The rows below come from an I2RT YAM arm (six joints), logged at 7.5 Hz.
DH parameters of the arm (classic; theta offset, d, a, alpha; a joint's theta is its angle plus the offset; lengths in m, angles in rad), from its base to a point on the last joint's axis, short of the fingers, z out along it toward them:
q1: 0 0.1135 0.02 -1.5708
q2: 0 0 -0.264 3.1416
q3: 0.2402 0 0.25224 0
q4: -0.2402 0 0.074 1.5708
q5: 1.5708 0 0 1.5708
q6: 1.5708 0.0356 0 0
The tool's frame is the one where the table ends.
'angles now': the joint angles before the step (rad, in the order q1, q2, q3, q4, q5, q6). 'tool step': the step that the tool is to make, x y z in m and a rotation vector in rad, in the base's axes. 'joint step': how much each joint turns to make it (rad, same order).
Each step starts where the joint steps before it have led.
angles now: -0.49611, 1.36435, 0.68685, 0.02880, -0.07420, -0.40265
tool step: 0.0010, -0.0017, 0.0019, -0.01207, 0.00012, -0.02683
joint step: -0.00012, 0.00252, 0.00806, 0.00056, 0.02776, 0.00756
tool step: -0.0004, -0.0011, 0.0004, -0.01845, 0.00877, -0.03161
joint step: 0.00070, -0.00034, 0.00114, -0.00034, 0.03809, 0.00301
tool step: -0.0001, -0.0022, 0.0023, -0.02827, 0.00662, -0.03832
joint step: -0.00115, -0.00108, 0.00620, 0.00037, 0.04654, -0.00038
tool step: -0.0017, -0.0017, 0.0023, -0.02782, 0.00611, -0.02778
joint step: -0.00366, -0.00783, 0.00061, -0.00006, 0.03560, -0.00792
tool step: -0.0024, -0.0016, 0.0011, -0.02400, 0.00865, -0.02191
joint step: -0.00553, -0.00784, -0.00328, 0.00039, 0.02800, -0.01095
